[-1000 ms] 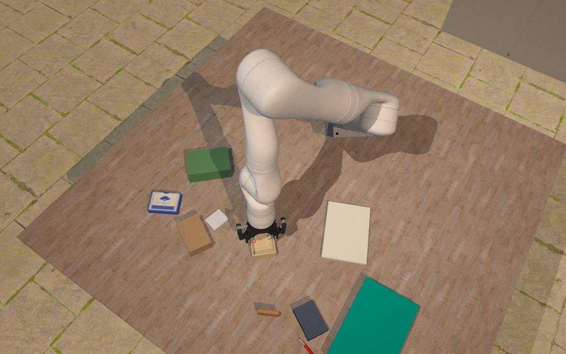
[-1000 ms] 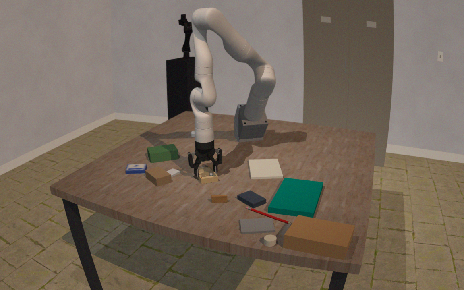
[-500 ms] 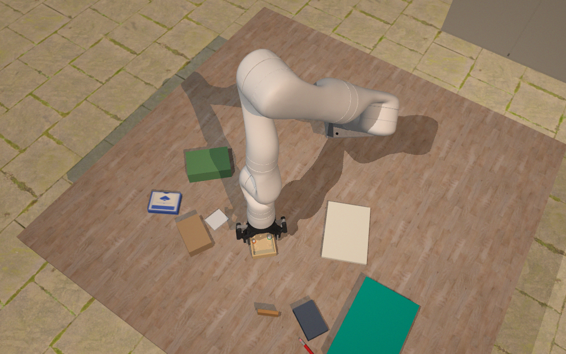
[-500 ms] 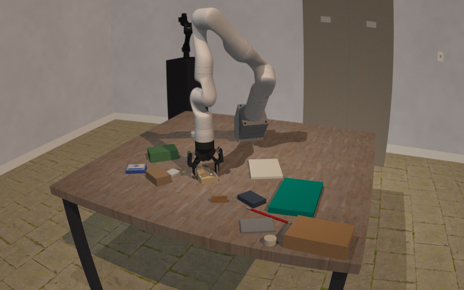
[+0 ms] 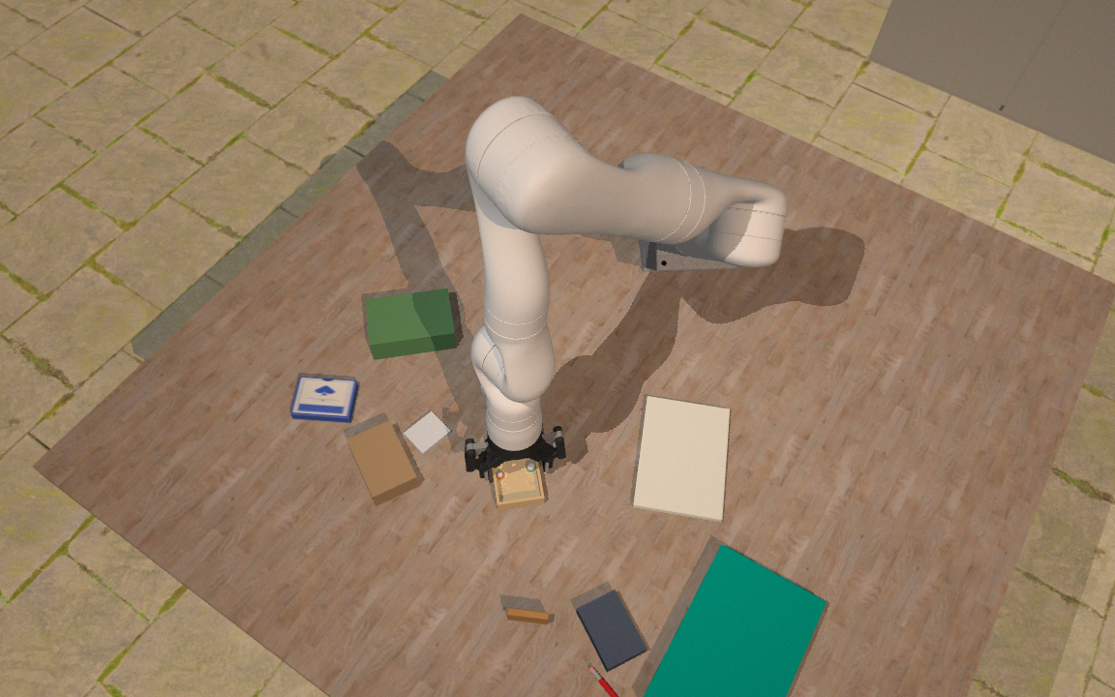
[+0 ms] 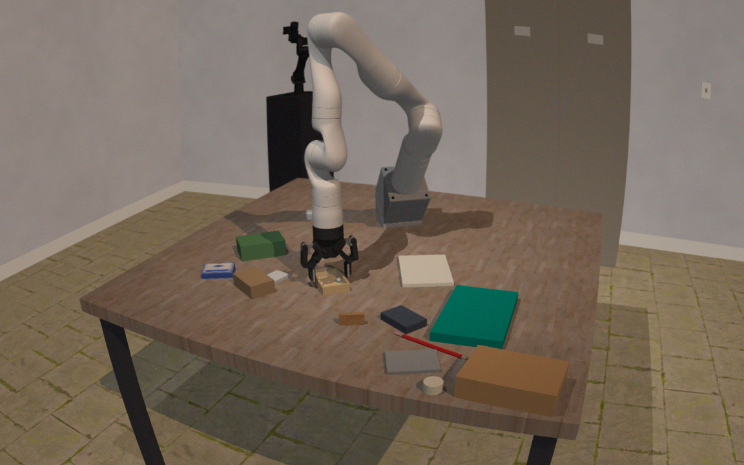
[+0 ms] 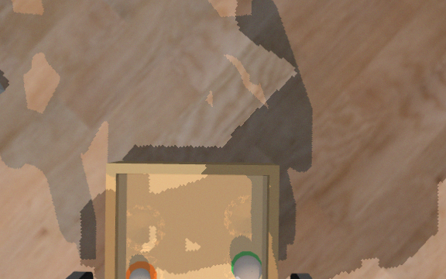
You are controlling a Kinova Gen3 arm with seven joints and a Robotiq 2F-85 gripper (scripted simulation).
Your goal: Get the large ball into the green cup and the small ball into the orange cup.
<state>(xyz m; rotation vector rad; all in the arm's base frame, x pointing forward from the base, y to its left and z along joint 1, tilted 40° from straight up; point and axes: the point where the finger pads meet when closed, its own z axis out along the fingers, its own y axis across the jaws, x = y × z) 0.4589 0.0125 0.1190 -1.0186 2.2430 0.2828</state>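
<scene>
The wooden puzzle box is 20 mm below my hand. Round my hand: white tile 140 mm to the right, 50 mm ahead, 20 mm below; brown block 140 mm to the right, 140 mm ahead, 10 mm below; cream slab 210 mm behind, 150 mm to the left, 20 mm below.
</scene>
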